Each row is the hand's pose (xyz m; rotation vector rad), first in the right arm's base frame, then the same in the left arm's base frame.
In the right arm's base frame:
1: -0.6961 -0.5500 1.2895 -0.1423 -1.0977 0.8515
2: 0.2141 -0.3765 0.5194 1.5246 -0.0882 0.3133
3: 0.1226 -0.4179 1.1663 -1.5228 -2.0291 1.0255
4: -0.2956 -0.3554 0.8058 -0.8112 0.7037 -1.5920
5: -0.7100 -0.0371 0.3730 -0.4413 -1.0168 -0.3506
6: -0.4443 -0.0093 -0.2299 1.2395 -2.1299 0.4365
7: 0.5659 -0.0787 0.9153 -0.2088 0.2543 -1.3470
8: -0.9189 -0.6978 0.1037 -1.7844 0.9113 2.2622
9: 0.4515 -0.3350 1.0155 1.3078 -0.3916 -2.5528
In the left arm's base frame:
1: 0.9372 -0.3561 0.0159 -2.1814 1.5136 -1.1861
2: 0.0401 0.1631 0.6302 -1.6044 -0.9015 -1.7431
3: 0.5901 -0.1689 0.7558 -1.4470 2.6588 0.6960
4: 0.3599 -0.1466 0.2506 0.1780 0.2516 0.7594
5: -0.0775 -0.2909 -0.2477 2.0124 -0.7945 0.7439
6: -0.6220 0.0775 -0.1969 -2.2774 0.0079 0.2561
7: 0.1014 -0.1860 1.1237 0.8681 0.4410 1.0158
8: 0.1424 0.3233 -0.6042 1.3115 2.2391 -0.9729
9: 0.3540 -0.0645 1.0224 1.0392 1.9409 -0.4148

